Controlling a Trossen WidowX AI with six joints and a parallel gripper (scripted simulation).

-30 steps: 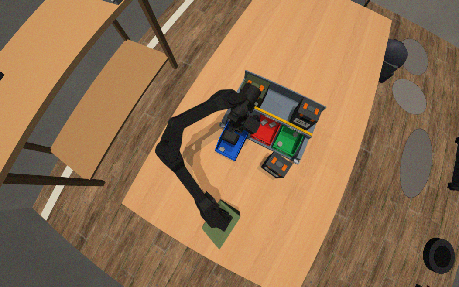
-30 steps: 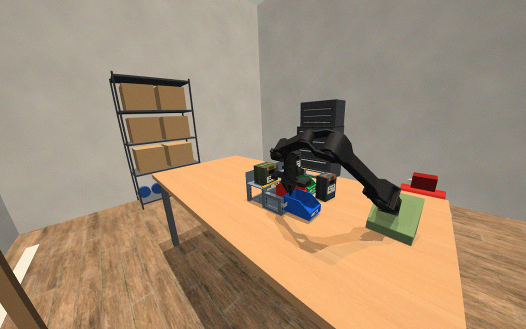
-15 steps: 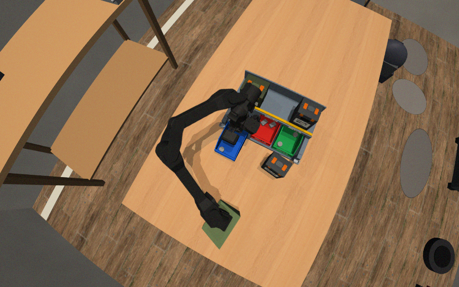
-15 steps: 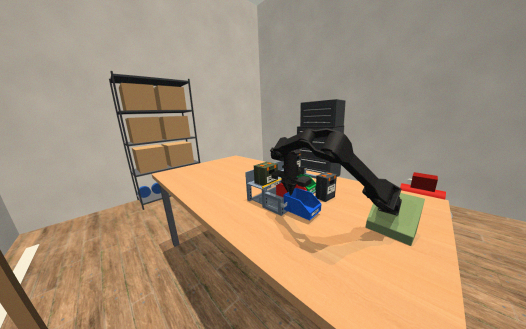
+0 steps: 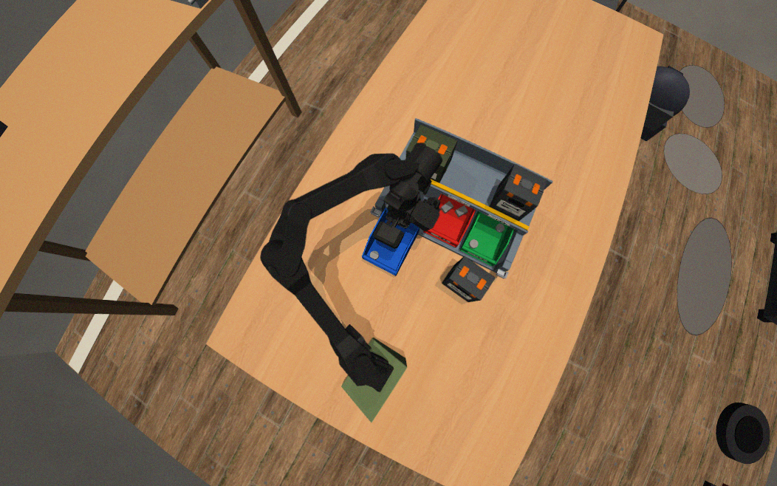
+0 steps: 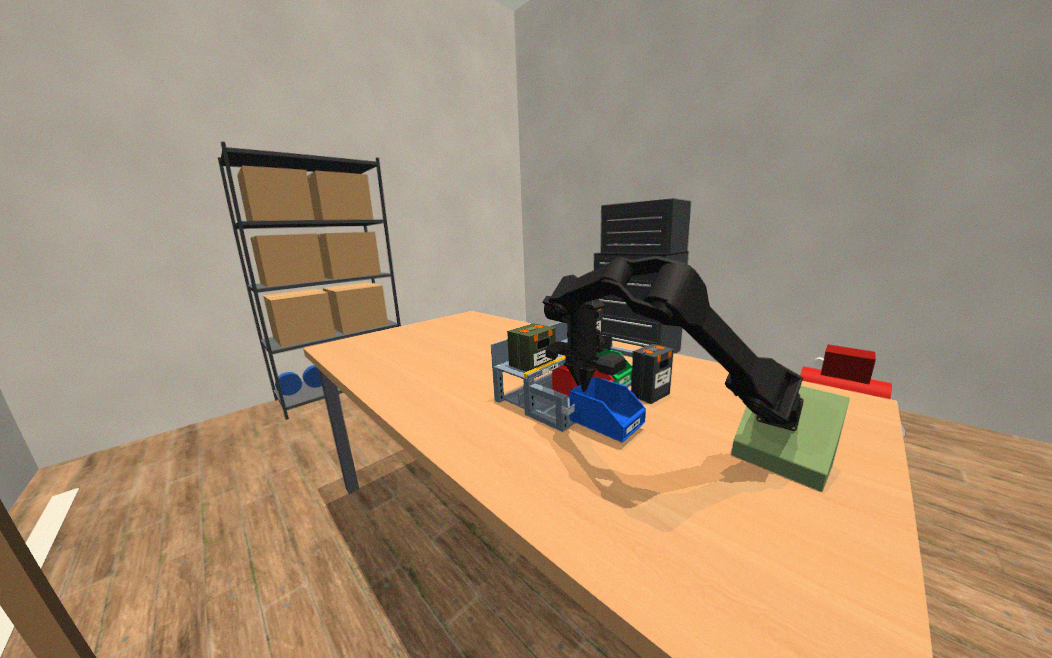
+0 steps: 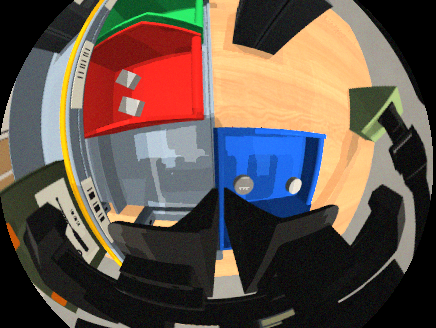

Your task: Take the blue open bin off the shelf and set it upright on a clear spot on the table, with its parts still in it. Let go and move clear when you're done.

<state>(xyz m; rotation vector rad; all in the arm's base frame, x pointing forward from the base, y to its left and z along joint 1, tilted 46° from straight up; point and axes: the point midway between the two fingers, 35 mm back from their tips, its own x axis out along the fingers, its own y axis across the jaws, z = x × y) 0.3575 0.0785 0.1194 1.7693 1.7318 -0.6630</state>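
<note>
My gripper is now 7 cm past the blue open bin and 5 cm above it. From my hand the other things lie so: olive case: 16 cm ahead, 4 cm above, 1 cm to the left; then red bin: 11 cm to the right, 8 cm ahead, 6 cm below; then green bin: 22 cm to the right, 9 cm ahead, 6 cm below.
</note>
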